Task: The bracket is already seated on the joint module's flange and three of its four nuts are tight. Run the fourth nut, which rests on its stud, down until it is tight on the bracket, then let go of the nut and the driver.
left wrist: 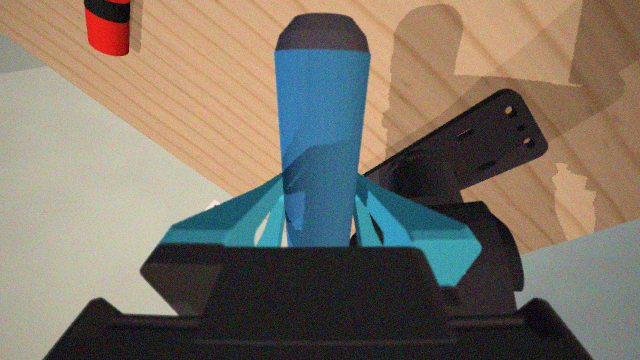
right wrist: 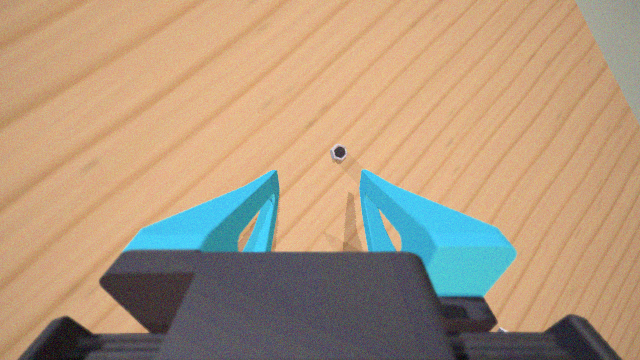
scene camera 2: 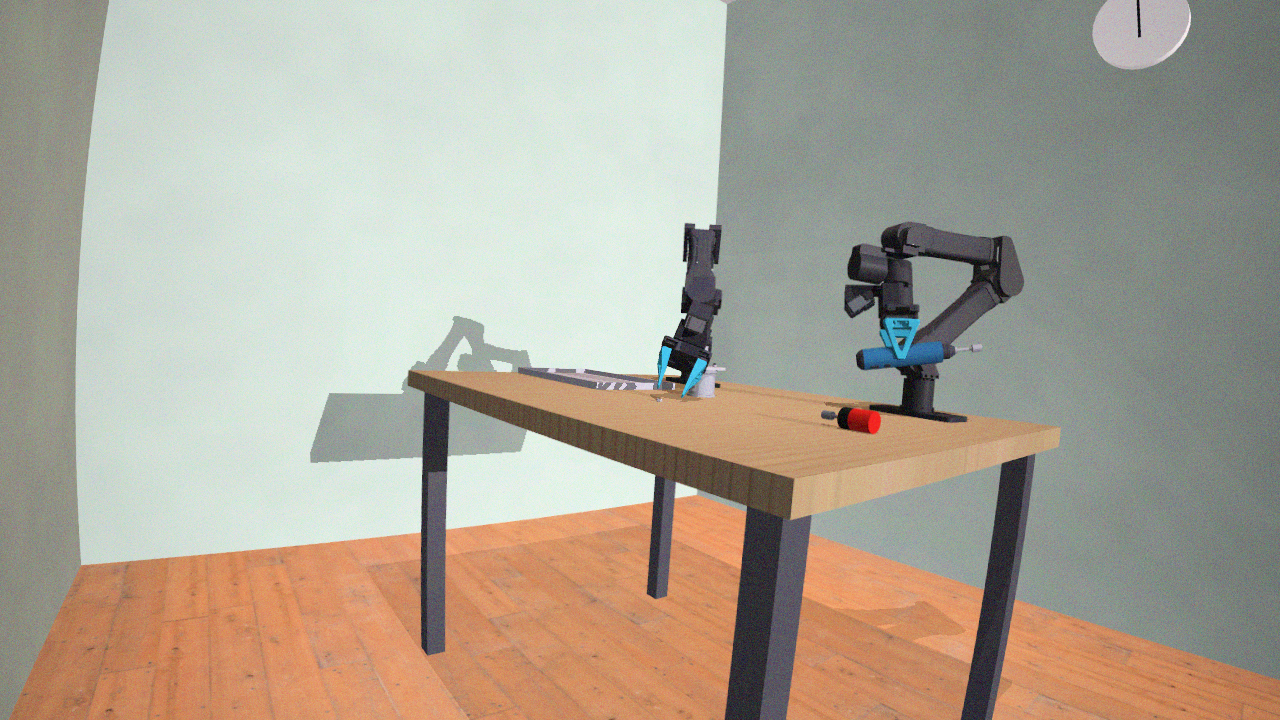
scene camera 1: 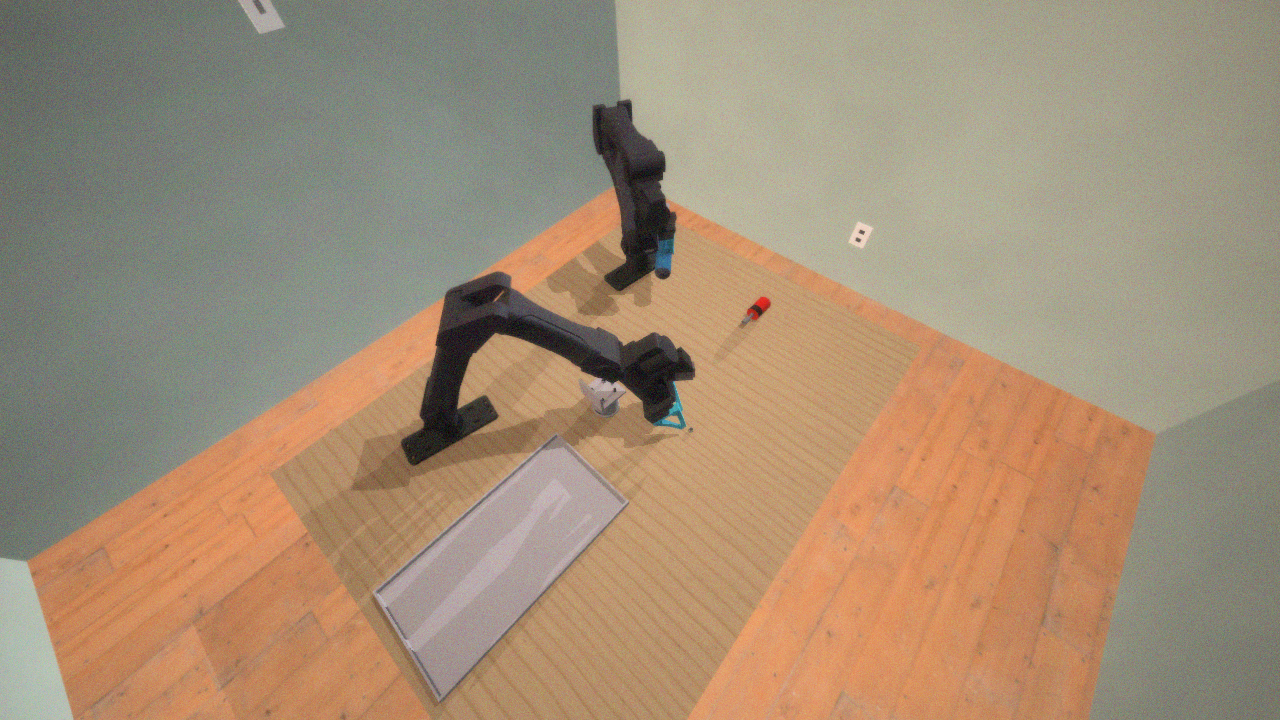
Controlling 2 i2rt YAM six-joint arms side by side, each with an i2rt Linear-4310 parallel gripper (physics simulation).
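Frame: origin at the left arm's base, x right, y down, z ahead, level; millimetres.
Where they show: left gripper, fingertip midpoint: [left wrist: 319, 180] [scene camera 2: 899, 362] [scene camera 1: 665, 254]; right gripper, fingertip midpoint: [right wrist: 319, 179] [scene camera 2: 670, 391] [scene camera 1: 682, 419]; left arm's base at its link origin: [left wrist: 419, 173] [scene camera 2: 916, 415] [scene camera 1: 637, 269]; right arm's base at its link origin: [scene camera 1: 451, 429].
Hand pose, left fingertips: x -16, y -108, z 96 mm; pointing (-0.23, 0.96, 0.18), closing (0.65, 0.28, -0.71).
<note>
Each offset is from my left fingertips to the top centre of the thing.
A blue driver {dx -24, dy -46, dz -28 mm} [scene camera 1: 663, 261] [scene camera 2: 926, 354] [left wrist: 322, 100] is held level above the table in my left gripper [scene camera 1: 664, 240] [scene camera 2: 900, 354] [left wrist: 319, 180], which is shut on its handle. My right gripper [scene camera 2: 673, 391] [right wrist: 319, 179] is partly open and empty, pointing down low over the table. A small hex nut {dx +266, dy +102, dz +372 mm} [scene camera 1: 690, 429] [scene camera 2: 659, 399] [right wrist: 339, 153] lies on the table, just beyond the right fingertips in the right wrist view. The pale joint module {dx +368, dy +33, dz +198 mm} [scene camera 1: 607, 408] [scene camera 2: 705, 386] stands beside the right gripper, with the pale bracket [scene camera 1: 594, 391] at its top. Its studs and tight nuts are too small to tell.
A red-handled tool {dx -90, dy +73, dz +247 mm} [scene camera 1: 759, 307] [scene camera 2: 864, 420] [left wrist: 107, 39] lies on the table [scene camera 2: 921, 470], some way from both grippers. A long grey tray {dx +692, dy +92, dz +314 mm} [scene camera 1: 483, 564] lies below the joint module in scene camera 1. The left arm's black base plate [left wrist: 480, 135] shows in the left wrist view.
</note>
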